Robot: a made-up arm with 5 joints.
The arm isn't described. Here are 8 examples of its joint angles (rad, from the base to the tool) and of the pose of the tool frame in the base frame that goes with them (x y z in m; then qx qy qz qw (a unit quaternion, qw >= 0)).
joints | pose
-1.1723 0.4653 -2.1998 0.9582 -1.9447 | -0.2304 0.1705 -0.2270 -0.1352 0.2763 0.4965 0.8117
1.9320 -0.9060 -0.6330 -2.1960 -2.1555 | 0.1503 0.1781 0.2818 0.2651 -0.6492 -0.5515 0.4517
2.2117 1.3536 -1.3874 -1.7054 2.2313 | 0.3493 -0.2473 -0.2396 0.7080 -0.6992 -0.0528 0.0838
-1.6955 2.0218 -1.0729 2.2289 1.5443 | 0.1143 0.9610 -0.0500 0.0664 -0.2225 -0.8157 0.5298
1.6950 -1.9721 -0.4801 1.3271 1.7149 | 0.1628 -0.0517 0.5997 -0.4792 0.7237 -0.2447 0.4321
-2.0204 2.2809 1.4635 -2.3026 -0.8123 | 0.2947 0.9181 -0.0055 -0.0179 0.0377 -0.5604 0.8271
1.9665 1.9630 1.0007 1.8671 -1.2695 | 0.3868 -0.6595 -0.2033 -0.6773 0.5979 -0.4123 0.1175
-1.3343 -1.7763 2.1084 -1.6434 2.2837 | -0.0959 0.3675 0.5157 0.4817 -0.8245 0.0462 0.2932
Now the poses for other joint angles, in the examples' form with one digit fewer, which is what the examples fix.
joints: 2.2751 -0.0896 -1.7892 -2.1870 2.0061
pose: 0.054 0.107 0.046 -0.625 0.601 0.474 0.151
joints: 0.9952 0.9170 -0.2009 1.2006 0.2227
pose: -0.182 -0.493 -0.253 0.315 0.466 0.171 0.809
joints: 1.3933 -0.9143 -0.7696 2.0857 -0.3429
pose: 0.049 -0.042 0.172 0.898 0.291 0.297 0.147
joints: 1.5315 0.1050 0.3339 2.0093 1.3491
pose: 0.070 -0.146 -0.350 0.817 0.243 0.522 0.023
